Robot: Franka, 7 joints.
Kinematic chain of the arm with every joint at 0, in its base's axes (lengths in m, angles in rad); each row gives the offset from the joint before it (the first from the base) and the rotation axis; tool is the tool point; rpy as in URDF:
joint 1: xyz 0 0 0.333 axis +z
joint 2: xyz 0 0 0 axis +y
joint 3: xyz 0 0 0.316 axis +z
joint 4: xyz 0.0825 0 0 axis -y
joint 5: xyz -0.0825 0 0.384 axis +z
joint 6: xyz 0 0 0 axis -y
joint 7: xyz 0.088 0 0 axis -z
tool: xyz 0 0 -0.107 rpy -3.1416 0 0
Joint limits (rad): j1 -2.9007..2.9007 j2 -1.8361..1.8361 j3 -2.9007..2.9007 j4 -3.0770..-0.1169 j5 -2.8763..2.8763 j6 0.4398..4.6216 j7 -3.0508..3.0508
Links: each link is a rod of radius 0.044 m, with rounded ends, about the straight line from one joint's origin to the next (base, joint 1, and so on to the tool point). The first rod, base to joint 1, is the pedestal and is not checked.
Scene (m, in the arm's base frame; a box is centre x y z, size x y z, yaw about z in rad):
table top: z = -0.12
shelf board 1: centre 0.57 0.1 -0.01 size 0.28 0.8 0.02 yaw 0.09
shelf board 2: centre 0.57 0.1 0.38 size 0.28 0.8 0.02 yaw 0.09
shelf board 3: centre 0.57 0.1 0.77 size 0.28 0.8 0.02 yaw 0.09
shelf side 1: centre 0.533 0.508 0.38 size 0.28 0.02 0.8 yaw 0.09
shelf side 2: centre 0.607 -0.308 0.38 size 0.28 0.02 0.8 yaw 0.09
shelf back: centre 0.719 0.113 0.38 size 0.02 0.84 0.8 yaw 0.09
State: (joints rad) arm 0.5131 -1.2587 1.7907 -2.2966 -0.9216 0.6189 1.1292
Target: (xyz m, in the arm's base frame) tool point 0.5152 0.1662 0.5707
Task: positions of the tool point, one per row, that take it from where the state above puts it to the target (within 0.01 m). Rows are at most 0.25 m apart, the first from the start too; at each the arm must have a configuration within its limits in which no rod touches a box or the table.
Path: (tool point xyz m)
1: -0.1666 0.3515 0.4751
2: -0.0317 0.4009 0.5545
3: 0.1504 0.3960 0.6062
4: 0.3471 0.3179 0.6143
5: 0.5152 0.1662 0.5707

